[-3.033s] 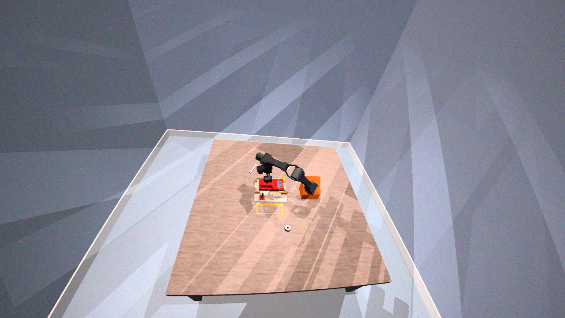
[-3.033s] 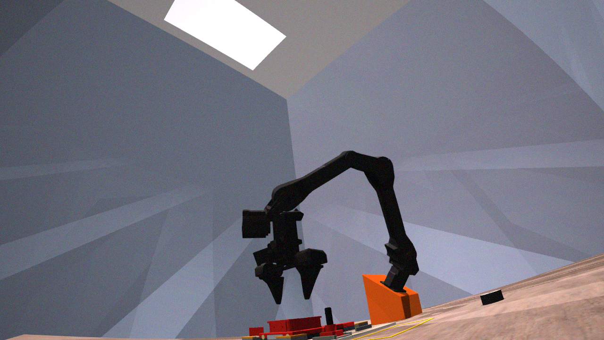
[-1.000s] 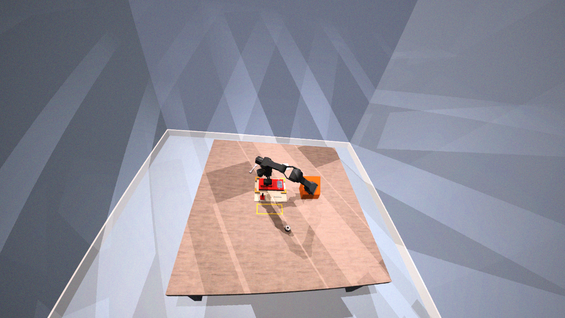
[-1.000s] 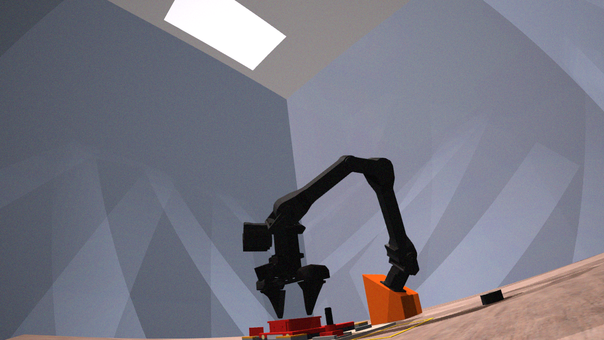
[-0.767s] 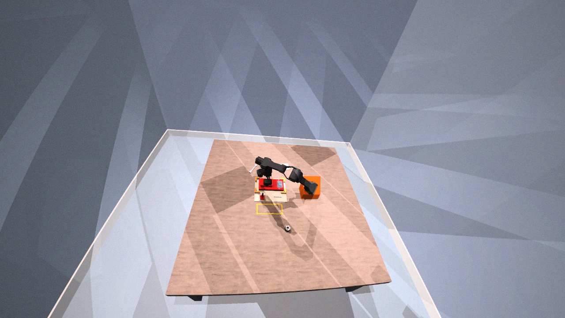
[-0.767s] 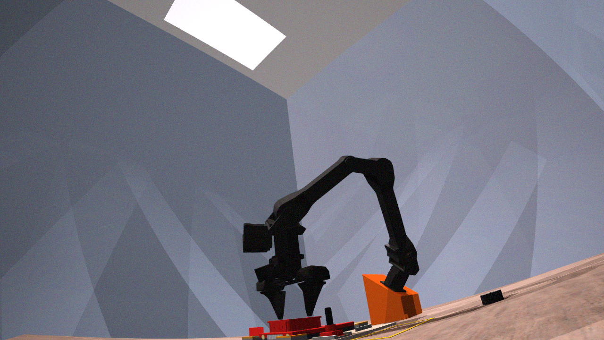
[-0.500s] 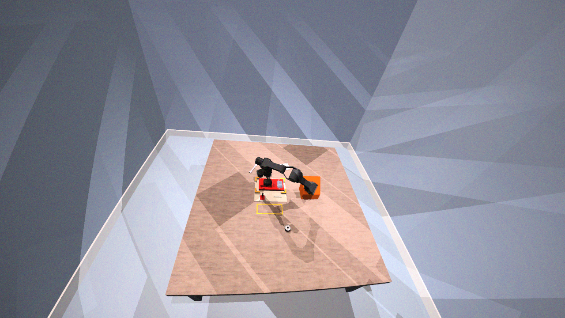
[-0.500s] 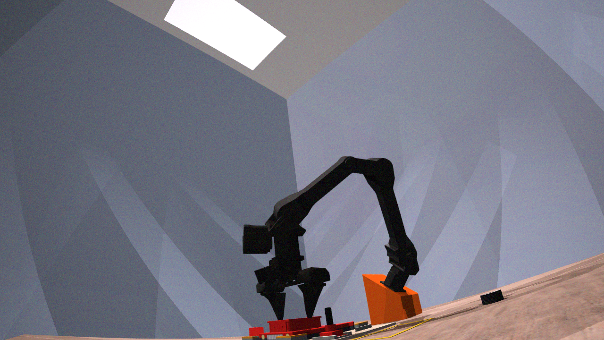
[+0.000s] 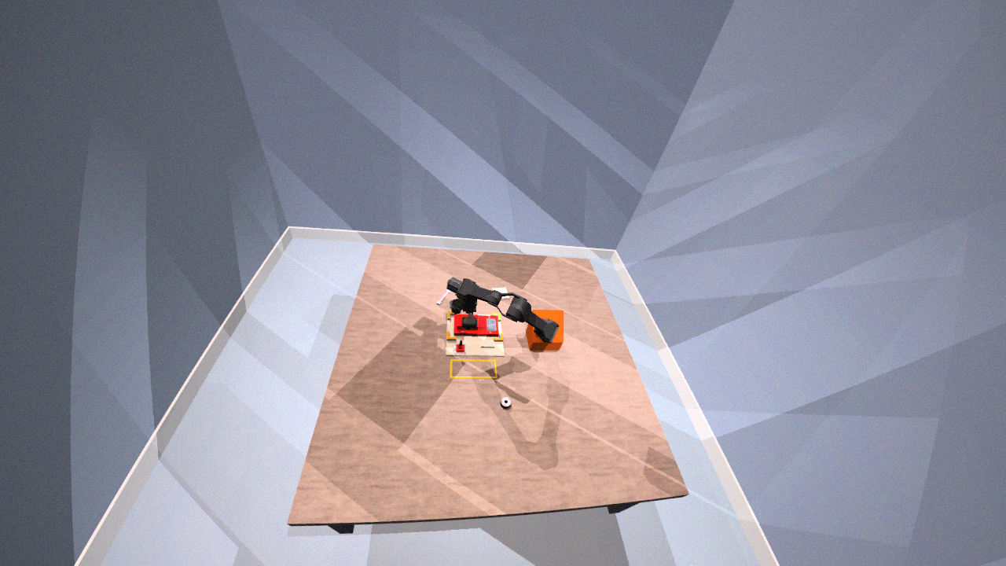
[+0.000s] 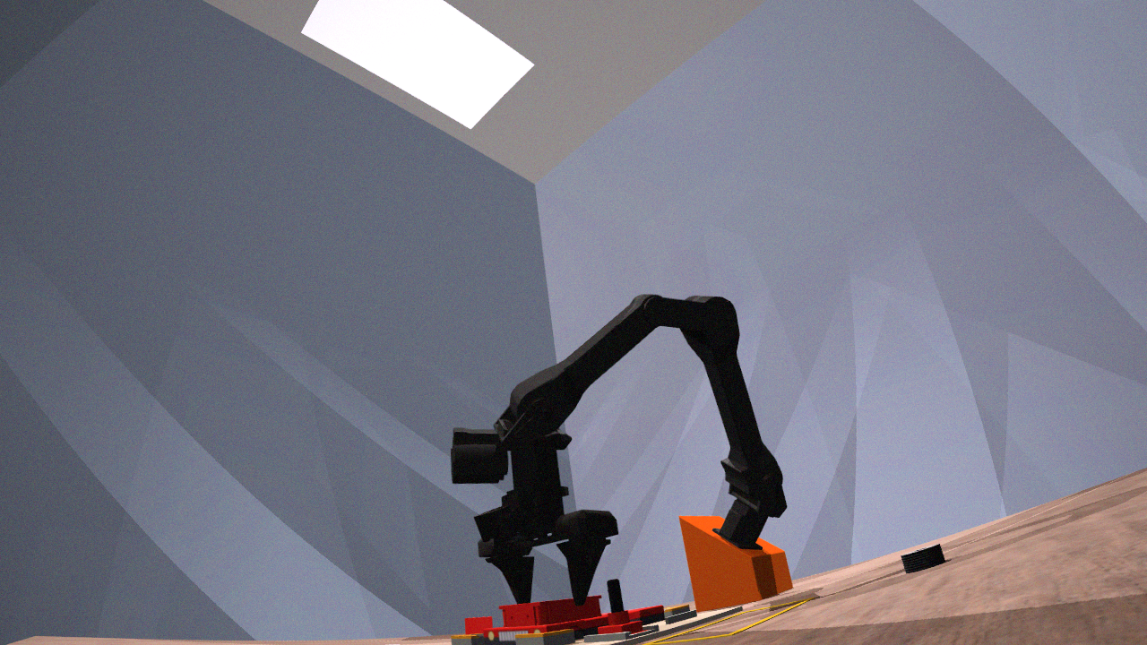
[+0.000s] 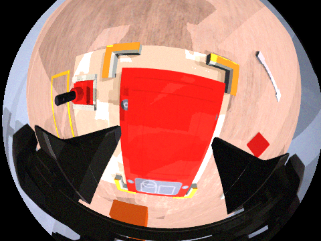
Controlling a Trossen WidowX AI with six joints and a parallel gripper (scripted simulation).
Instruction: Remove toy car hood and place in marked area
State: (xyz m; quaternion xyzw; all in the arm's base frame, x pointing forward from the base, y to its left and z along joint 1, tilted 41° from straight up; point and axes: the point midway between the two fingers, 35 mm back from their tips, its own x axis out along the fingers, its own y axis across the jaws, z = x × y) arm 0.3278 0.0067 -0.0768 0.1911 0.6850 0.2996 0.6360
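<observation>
Right now my gripper tip is right at the red hood. From my gripper tip the other things lie so: black wheel 190 mm behind, 350 mm to the left, 30 mm below; then white plate 150 mm behind, 240 mm to the right, 40 mm below; then white rod 130 mm ahead, 170 mm to the right, 40 mm below.
</observation>
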